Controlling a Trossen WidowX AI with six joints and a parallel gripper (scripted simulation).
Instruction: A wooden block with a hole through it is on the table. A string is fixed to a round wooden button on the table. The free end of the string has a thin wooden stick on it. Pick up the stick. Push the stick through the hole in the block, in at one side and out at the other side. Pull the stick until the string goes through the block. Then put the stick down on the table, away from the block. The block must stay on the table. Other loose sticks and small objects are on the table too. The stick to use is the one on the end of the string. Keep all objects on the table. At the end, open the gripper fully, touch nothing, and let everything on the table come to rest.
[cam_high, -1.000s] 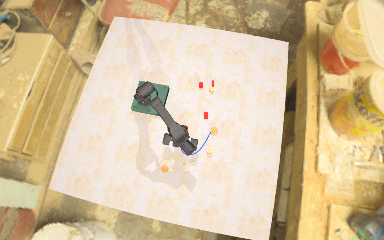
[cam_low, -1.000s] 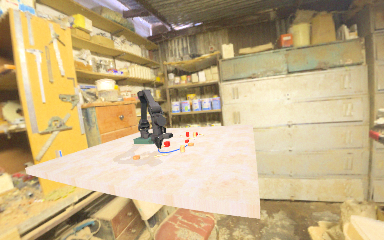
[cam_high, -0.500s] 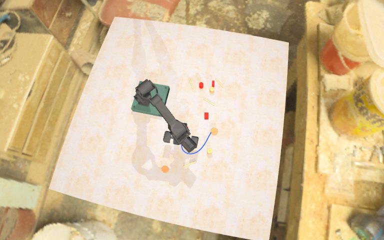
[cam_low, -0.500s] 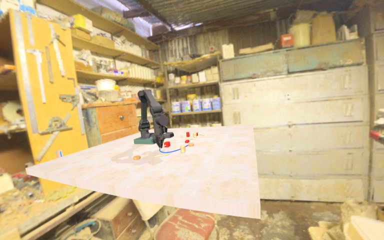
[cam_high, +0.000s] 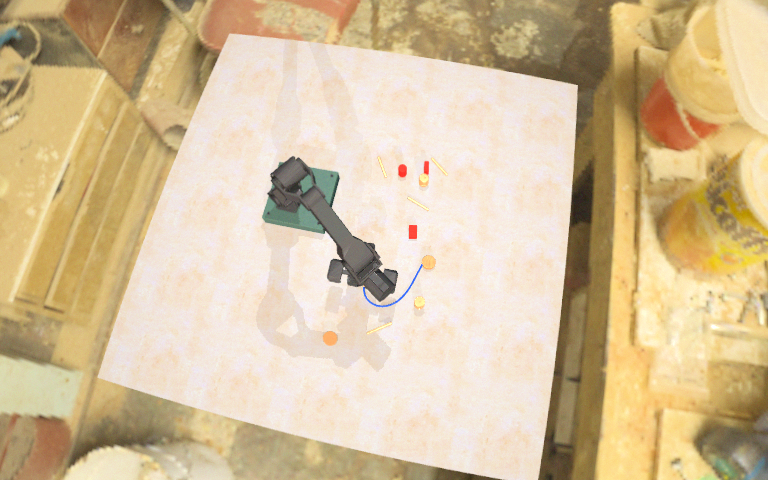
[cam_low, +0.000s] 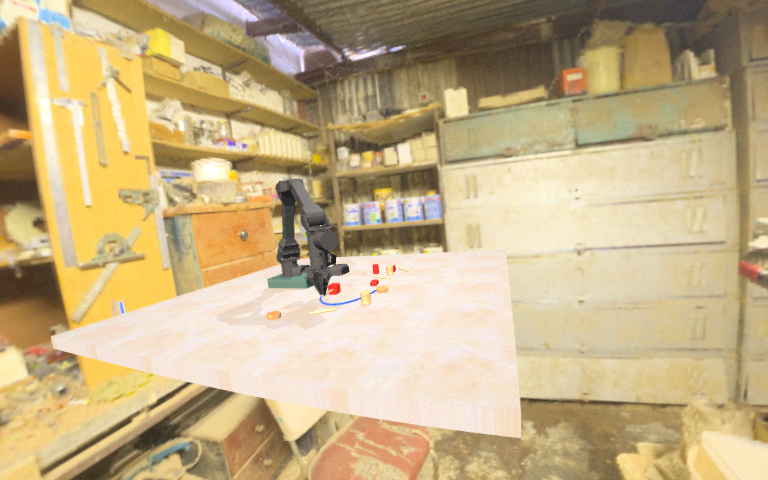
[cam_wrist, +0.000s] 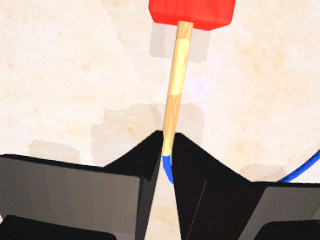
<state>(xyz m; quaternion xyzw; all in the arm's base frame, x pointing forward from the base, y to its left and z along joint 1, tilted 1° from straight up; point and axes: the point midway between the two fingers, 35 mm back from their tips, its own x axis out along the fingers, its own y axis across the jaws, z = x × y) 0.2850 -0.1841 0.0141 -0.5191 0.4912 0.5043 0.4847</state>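
My gripper tip is now 80 mm to the right of the red block. The rest, counted from my gripper tip: flat disc (50 mm behind, 180 mm to the right, 10 mm below); round wooden button (160 mm ahead, 110 mm to the left, 10 mm below); thin wooden stick (10 mm to the left).
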